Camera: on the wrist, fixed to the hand. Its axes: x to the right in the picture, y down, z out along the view.
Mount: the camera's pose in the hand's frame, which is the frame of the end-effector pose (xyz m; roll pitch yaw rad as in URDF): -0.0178 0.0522 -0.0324 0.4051 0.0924 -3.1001
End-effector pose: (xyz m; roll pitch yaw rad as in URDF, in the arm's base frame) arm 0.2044 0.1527 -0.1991 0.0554 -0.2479 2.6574
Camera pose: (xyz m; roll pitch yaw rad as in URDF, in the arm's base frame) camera 0.1882 0.1003 -0.2320 0.3590 0.3423 -0.4458
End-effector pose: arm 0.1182 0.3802 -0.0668 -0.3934 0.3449 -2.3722
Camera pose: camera 0.1673 0.3779 -0.1078 0.7733 -0.2745 0.8458
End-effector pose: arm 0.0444 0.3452 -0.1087 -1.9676 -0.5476 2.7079
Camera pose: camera 0.0624 0.3920 -0.1484 2.4088 0.4724 -0.3560
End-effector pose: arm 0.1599 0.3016 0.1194 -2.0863 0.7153 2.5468
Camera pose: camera 0.2172 0.3279 0.1088 2.4307 -0.7951 -0.5091
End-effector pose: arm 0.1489 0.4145 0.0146 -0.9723 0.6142 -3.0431
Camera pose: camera 0.1988 0.4168 -0.0253 1.3072 -0.5929 0.2188
